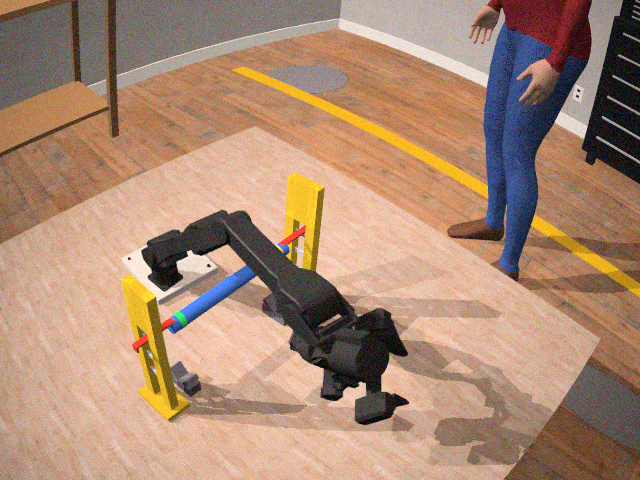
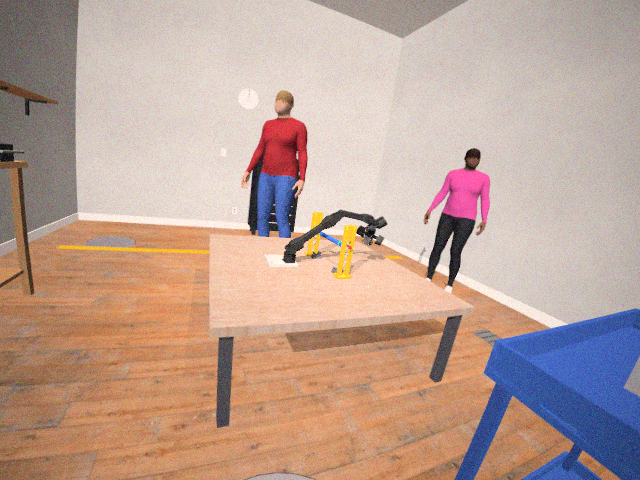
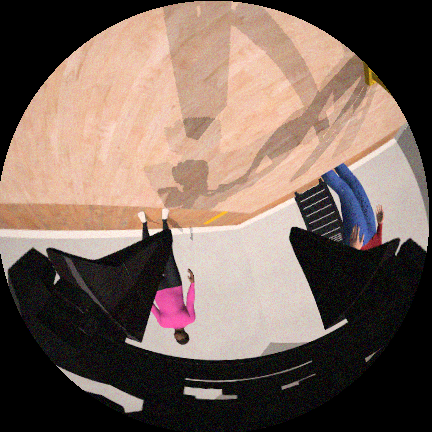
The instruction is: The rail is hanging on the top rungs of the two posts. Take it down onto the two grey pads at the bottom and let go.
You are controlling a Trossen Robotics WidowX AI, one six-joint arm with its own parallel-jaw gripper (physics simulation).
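Places are measured from the arm's base along level axes (x left, y back, z up), in millimetres.
Pixels of known places: gripper, fingertip midpoint: (image 1: 406,379) (image 3: 233,234); arm's base, link origin: (image 1: 165,277) (image 2: 288,261).
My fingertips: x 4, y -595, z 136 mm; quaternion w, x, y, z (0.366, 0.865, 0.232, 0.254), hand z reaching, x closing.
Ahead of a thing's pixels: the offset from my fingertips to its top centre. Level surfaces: height alone.
The rail @[dx -39, dy +350, dz +36 mm] (image 1: 222,294) (image 2: 330,239), a blue tube with red ends and a green band near one end, spans the two yellow posts high above the table. Its red ends pass through the slots of the near post @[dx -239, dy +356, dz +146 mm] (image 1: 161,356) (image 2: 350,233) and the far post @[dx +161, dy +345, dz +146 mm] (image 1: 308,201) (image 2: 317,220), with pale rungs visible below them. One grey pad @[dx -177, dy +354, dz -111 mm] (image 1: 187,379) lies by the near post's foot; the other grey pad @[dx +99, dy +347, dz -111 mm] (image 1: 272,308) is partly hidden by the arm. My gripper (image 1: 403,376) (image 2: 381,231) (image 3: 233,234) is open and empty, beyond the rail on the side away from the arm's base.
My arm (image 1: 258,253) crosses above the rail from its white base plate (image 1: 193,268) (image 2: 275,262) on the wooden table @[dz -154 mm] (image 1: 77,372) (image 2: 289,299). A person in red (image 1: 547,20) (image 2: 283,147) and a person in pink (image 2: 466,193) (image 3: 172,305) stand beyond it. A blue cart (image 2: 568,330) stands nearby.
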